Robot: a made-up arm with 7 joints.
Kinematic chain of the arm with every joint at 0, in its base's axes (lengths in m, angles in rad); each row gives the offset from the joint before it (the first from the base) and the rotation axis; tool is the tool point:
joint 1: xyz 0 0 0 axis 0 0.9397 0.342
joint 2: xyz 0 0 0 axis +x
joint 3: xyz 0 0 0 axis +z
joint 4: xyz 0.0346 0 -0.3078 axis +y
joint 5: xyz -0.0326 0 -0.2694 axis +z
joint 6: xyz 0 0 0 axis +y
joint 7: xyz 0 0 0 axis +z
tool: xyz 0 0 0
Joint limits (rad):
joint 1: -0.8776..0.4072
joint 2: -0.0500..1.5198
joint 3: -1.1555..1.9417
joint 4: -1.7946..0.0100
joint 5: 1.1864..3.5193
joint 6: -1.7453..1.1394
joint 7: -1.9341..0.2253
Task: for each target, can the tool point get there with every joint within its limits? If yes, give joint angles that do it. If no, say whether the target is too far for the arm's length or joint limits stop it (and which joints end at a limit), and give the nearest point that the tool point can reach.
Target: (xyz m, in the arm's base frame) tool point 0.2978 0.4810 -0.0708
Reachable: yes | joints -0.4827 1.1488 0.3222 -0.6219 2.1426 -1.0198 -0.1550
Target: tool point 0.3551 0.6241 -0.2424
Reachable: no: too far | nearest point 0.2723 0.4785 -0.1859 | short by 0.177 m
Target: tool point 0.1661 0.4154 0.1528
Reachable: yes | joints -0.5769 1.0934 1.0847 -1.4765 1.9217 -1.0305 -1.2036
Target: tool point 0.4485 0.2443 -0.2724
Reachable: yes | joints -0.7237 0.5763 0.0778 -0.4082 2.4068 -1.4891 -0.0108
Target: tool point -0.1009 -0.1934 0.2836
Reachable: no: joint limits stop it (at a limit: joint 1, joint 2, joint 4) | nearest point 0.0399 0.2541 0.3238 | short by 0.471 m
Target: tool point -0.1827 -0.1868 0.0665
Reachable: no: joint limits stop it (at a limit: joint 1, joint 2, joint 3, joint 4) | nearest point 0.0536 -0.2798 -0.2998 | short by 0.446 m
